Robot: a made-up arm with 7 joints.
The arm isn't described. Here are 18 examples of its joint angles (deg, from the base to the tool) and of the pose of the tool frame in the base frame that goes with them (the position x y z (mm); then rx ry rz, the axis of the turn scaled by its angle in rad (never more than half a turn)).
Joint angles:
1: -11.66 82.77 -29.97 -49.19 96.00 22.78 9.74
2: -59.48 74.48 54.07 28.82 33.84 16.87 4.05
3: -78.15 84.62 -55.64 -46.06 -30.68 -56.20 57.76
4: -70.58 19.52 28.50 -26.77 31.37 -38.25 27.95
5: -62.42 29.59 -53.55 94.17 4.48 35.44 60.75
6: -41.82 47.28 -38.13 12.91 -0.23 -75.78 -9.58
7: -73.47 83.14 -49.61 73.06 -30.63 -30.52 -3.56
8: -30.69 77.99 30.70 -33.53 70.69 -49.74 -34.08
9: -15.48 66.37 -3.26 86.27 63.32 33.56 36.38
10: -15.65 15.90 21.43 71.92 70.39 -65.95 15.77
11: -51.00 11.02 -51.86 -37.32 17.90 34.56 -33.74
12: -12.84 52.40 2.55 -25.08 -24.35 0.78 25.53
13: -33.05 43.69 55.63 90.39 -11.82 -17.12 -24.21
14: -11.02 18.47 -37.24 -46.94 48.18 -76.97 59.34
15: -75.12 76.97 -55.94 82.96 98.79 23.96 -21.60
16: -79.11 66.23 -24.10 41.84 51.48 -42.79 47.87
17: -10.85 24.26 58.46 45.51 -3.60 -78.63 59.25
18: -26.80 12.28 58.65 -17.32 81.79 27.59 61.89
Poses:
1: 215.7 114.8 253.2 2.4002 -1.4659 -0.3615
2: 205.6 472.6 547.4 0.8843 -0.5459 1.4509
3: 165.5 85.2 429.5 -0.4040 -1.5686 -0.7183
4: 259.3 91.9 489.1 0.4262 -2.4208 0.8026
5: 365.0 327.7 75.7 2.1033 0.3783 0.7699
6: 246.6 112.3 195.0 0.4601 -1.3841 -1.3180
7: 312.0 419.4 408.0 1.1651 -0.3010 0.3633
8: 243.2 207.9 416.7 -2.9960 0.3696 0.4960
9: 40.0 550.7 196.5 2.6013 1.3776 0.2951
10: 125.7 117.2 -43.1 0.6149 -0.0940 -0.6437
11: 222.1 -147.1 268.9 0.6356 -0.7534 -1.4785
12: 288.3 176.1 262.0 0.3991 -0.6839 0.0831
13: 213.3 392.8 72.5 -0.2592 0.0847 0.7278
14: 18.9 6.2 211.0 -0.7789 -2.1433 -0.2983
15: 278.3 489.8 392.9 -2.4260 -1.8193 -0.2521
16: 423.6 222.4 409.6 1.7309 -1.5394 0.0406
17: 102.2 337.8 149.5 0.4638 -1.2316 1.7977
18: 206.0 371.9 253.7 1.8428 -0.2671 2.1973
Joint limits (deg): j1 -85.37..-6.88 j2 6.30..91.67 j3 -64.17..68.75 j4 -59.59..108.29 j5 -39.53..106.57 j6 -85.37..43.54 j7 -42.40..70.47
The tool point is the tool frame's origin. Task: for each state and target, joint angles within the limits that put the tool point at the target. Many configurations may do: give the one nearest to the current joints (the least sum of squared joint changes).
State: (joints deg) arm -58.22 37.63 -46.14 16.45 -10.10 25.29 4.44
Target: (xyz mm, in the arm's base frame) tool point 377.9 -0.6 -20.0
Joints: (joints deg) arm -54.18 8.87 -48.53 53.11 -7.01 38.81 26.00
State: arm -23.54 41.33 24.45 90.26 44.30 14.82 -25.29
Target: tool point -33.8 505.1 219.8
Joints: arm -17.74 77.35 18.58 108.11 46.42 19.55 -32.07
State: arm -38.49 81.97 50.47 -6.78 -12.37 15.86 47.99
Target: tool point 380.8 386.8 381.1
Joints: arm -46.26 53.67 29.81 14.94 -15.48 29.58 47.77
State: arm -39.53 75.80 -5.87 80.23 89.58 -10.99 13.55
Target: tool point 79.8 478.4 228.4
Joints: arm -39.75 83.27 -5.57 104.35 93.34 -41.11 5.73
